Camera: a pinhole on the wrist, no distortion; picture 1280 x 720 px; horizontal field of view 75.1 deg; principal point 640.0 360.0 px. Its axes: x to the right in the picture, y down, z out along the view. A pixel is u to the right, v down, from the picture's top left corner.
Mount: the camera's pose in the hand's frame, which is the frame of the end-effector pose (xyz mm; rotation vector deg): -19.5 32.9 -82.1 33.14 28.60 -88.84
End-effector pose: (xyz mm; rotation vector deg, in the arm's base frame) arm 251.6 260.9 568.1 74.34 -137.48 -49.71
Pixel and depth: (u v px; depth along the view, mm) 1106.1 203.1 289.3
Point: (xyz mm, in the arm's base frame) 466.2 241.6 373.2
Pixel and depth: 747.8 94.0 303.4
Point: 386.1 344.1 361.8
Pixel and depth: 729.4 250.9 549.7
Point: 405.4 331.8 114.6
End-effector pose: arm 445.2 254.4 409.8 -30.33 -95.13 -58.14
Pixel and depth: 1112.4 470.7 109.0
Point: 405.3 180.6 369.6
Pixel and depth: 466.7 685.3 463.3
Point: 61.2 414.2 442.4
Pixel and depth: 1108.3 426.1 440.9
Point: 59.1 106.2 228.8
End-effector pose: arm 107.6 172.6 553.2 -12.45 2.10 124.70
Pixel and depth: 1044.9 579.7 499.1
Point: 432.6 525.2 719.0
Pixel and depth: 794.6 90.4 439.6
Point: 429.6 212.3 800.8
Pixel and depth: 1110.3 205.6 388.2
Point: 472.0 300.6 670.6
